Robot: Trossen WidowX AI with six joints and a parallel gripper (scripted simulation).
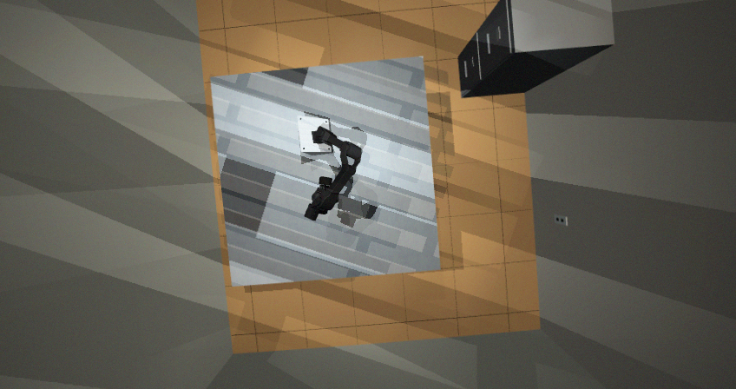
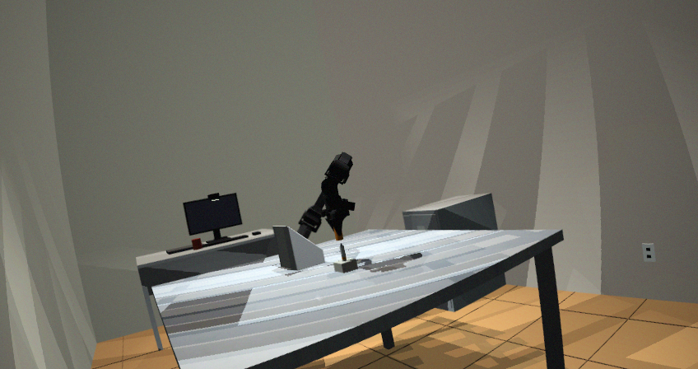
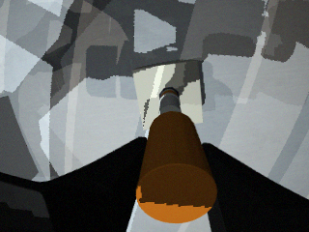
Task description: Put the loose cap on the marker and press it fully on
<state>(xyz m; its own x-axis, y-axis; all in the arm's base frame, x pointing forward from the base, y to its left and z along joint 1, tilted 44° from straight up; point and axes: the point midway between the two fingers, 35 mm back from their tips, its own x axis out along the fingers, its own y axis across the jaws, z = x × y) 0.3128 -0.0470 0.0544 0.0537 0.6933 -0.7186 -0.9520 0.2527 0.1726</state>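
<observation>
Right now the cream holder block is 12 cm below my gripper tip. Also, from my gripper tip: orange cap (1 cm above).
</observation>
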